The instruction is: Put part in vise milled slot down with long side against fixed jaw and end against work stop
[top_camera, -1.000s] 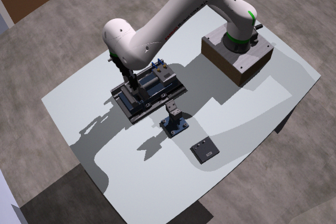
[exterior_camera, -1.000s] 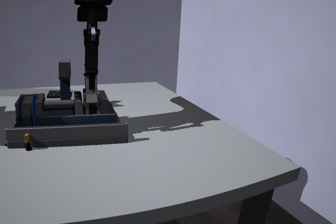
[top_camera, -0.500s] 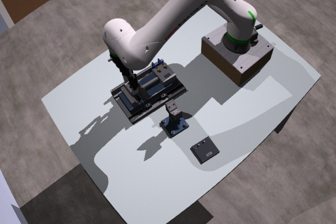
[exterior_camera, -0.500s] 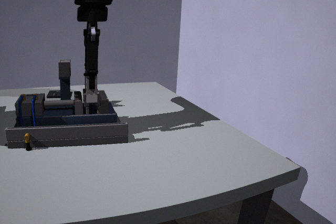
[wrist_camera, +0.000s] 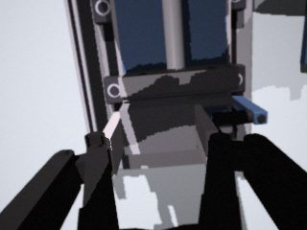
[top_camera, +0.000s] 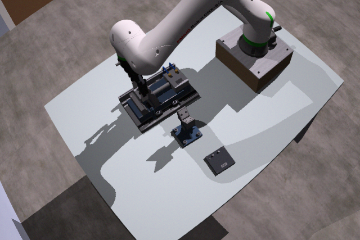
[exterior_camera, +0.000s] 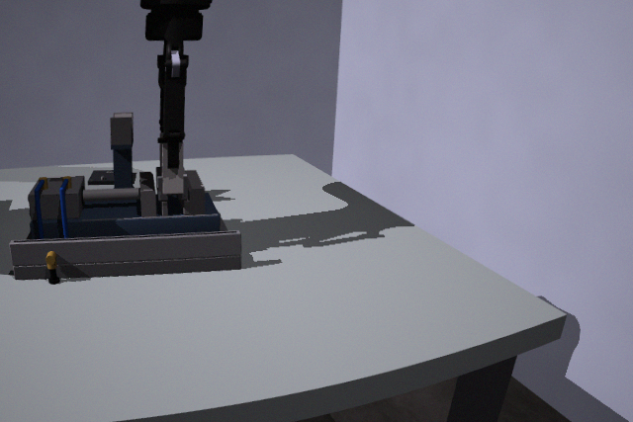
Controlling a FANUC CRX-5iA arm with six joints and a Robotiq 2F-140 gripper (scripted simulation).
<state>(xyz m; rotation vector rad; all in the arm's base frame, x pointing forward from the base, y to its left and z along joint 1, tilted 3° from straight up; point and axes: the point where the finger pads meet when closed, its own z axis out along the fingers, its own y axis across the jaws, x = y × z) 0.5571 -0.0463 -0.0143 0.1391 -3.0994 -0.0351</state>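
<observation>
The part lies 3 cm below my hand. Round my hand: moving jaw: 3 cm behind, 2 cm to the left, 5 cm below; then fixed jaw: 3 cm ahead, 2 cm to the left, 5 cm below; then black work stop: 7 cm to the left, 3 cm below.
</observation>
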